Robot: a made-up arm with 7 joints. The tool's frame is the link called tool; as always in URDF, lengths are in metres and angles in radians. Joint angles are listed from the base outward. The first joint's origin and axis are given. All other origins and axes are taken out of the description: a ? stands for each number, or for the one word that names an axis. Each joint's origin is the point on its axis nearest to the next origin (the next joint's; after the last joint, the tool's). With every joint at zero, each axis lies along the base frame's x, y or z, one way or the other. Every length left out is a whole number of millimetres.
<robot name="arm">
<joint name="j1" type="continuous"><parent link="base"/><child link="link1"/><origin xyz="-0.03 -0.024 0.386"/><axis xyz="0 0 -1"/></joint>
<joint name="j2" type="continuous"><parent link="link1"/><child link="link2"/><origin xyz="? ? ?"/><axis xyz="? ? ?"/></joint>
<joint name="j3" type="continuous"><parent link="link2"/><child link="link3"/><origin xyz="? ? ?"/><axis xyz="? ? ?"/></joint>
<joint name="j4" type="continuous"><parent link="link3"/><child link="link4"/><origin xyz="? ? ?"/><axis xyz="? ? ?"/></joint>
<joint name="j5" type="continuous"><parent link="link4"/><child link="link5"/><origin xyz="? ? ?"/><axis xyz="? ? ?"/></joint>
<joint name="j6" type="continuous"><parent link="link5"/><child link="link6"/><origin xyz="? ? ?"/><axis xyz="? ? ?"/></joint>
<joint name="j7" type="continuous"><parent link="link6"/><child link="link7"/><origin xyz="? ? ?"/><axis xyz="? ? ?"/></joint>
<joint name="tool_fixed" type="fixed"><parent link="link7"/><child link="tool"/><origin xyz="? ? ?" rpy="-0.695 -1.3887 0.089"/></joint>
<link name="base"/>
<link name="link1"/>
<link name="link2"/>
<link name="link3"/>
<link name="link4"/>
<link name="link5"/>
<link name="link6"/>
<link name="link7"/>
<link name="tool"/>
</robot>
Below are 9 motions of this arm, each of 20 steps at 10 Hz.
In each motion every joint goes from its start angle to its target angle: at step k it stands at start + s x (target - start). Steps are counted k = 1, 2, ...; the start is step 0. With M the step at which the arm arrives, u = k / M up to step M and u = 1 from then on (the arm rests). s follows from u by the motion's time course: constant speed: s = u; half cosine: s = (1 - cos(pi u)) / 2; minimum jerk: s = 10 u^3 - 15 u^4 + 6 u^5.
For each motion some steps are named. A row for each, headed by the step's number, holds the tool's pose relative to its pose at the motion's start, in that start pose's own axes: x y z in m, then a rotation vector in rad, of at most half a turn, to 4 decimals.
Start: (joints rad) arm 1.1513 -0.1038 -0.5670 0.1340 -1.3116 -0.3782 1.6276
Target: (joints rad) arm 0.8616 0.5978 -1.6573 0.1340 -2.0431 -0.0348 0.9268
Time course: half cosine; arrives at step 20
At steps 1, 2, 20:
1: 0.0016 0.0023 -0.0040 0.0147 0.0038 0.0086
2: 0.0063 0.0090 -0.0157 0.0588 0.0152 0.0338
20: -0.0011 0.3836 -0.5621 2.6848 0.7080 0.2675

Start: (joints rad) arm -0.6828 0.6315 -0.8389 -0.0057 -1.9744 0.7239 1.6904
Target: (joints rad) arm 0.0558 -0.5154 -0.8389 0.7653 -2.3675 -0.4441 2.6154
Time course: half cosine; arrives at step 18
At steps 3, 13, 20:
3: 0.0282 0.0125 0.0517 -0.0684 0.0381 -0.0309
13: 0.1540 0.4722 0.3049 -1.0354 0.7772 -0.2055
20: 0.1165 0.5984 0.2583 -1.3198 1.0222 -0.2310

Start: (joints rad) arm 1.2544 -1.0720 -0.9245 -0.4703 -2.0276 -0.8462 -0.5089
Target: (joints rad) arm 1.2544 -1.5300 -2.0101 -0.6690 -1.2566 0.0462 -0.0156
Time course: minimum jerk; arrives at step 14
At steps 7, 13, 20:
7: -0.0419 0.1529 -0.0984 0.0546 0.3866 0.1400
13: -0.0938 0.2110 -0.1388 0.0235 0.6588 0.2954
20: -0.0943 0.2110 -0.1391 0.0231 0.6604 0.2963

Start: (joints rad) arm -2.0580 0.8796 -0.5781 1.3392 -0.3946 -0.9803 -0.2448
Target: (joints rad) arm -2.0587 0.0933 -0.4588 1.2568 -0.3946 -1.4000 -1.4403
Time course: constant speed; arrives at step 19
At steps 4, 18, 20:
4: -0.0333 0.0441 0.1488 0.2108 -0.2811 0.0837
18: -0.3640 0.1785 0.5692 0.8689 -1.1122 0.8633
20: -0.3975 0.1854 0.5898 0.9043 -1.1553 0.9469

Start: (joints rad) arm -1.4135 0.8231 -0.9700 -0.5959 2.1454 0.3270 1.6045
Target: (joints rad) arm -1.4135 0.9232 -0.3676 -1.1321 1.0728 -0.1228 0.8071
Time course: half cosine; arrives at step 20
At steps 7, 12, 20:
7: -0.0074 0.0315 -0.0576 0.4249 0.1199 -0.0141
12: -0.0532 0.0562 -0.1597 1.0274 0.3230 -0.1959
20: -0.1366 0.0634 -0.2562 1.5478 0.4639 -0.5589

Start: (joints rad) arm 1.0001 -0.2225 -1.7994 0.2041 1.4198 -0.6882 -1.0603
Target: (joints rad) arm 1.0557 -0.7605 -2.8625 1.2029 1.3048 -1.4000 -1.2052
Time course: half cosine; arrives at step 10
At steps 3, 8, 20:
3: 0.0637 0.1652 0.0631 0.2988 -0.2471 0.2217
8: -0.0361 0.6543 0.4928 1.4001 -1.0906 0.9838
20: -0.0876 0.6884 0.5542 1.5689 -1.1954 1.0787

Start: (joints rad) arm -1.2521 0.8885 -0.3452 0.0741 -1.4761 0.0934 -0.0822
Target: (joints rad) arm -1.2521 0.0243 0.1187 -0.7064 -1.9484 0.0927 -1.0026
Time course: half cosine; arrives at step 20
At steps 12, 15, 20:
12: -0.3464 0.7932 0.1229 0.2864 -0.0503 1.1286
15: -0.5555 0.9548 0.0742 0.3237 0.1341 1.4536
20: -0.7218 1.0342 0.0156 0.3206 0.3277 1.6583

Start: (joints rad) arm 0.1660 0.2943 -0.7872 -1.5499 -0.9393 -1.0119 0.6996
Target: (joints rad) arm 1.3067 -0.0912 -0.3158 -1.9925 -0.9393 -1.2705 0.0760
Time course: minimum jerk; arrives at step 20
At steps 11, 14, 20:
11: -0.3358 0.1599 0.4502 1.1714 -0.2906 0.6191
14: -0.5035 0.0633 0.5736 1.6693 -0.2118 0.8850
20: -0.5933 -0.0394 0.6250 1.9931 -0.0758 1.0522

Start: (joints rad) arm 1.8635 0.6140 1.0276 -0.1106 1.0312 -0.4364 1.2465
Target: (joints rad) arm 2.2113 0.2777 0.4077 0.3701 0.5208 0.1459 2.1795
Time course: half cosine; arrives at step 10
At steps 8, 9, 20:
8: -0.1973 0.3593 0.0044 -0.1710 -0.4864 0.7389
9: -0.2122 0.3705 0.0018 -0.1681 -0.5445 0.7572
20: -0.2171 0.3738 0.0009 -0.1665 -0.5647 0.7618

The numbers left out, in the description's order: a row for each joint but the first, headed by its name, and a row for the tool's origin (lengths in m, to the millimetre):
j2: xyz -0.022 -0.02 0, axis 0 1 0
j3: xyz -0.023 0 0.573, axis 0 0 -1
j4: xyz -0.026 0.026 0, axis 0 1 0
j5: xyz -0.023 0 0.439, axis 0 0 -1
j6: xyz -0.014 -0.023 0, axis 0 1 0
j7: xyz 0.002 0 0.109, axis 0 0 -1
tool: xyz 0.01 0.012 0

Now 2 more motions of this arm.
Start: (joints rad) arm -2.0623 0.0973 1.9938 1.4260 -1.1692 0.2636 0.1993
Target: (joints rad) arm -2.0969 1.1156 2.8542 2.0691 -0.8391 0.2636 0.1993
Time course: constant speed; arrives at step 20
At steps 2, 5, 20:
2: -0.0123 0.0153 -0.0216 -0.0988 0.0288 -0.1116
5: -0.0419 0.0354 -0.0492 -0.2336 0.0528 -0.2802
20: -0.3213 0.1638 -0.1973 -0.6081 -0.1550 -1.0279

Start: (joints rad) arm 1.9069 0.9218 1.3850 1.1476 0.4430 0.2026 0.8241
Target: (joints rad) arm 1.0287 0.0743 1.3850 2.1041 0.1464 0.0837 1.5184
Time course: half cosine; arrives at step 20
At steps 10, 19, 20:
10: -0.1345 0.1172 -0.0901 0.1196 -0.3886 -0.0437
19: -0.2582 0.2561 -0.0063 0.0749 -0.9585 -0.2354
20: -0.2601 0.2578 -0.0047 0.0731 -0.9662 -0.2389

